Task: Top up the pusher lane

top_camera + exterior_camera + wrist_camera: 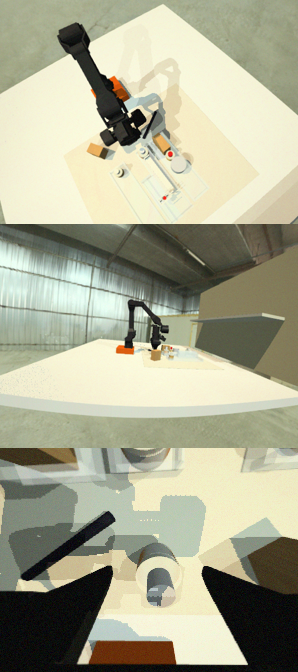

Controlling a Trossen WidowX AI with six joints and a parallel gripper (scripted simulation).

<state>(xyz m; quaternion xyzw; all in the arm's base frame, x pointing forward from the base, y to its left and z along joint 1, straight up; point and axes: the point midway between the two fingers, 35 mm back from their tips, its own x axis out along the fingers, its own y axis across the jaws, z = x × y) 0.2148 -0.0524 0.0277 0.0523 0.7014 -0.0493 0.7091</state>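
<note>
Right now my gripper tip is 140 mm short of the brown box and 70 mm to the right of it. Round my gripper tip: pale disc 240 mm ahead, 60 mm to the left, 10 mm below; black rod 30 mm ahead, 100 mm to the left, 30 mm below.
</note>
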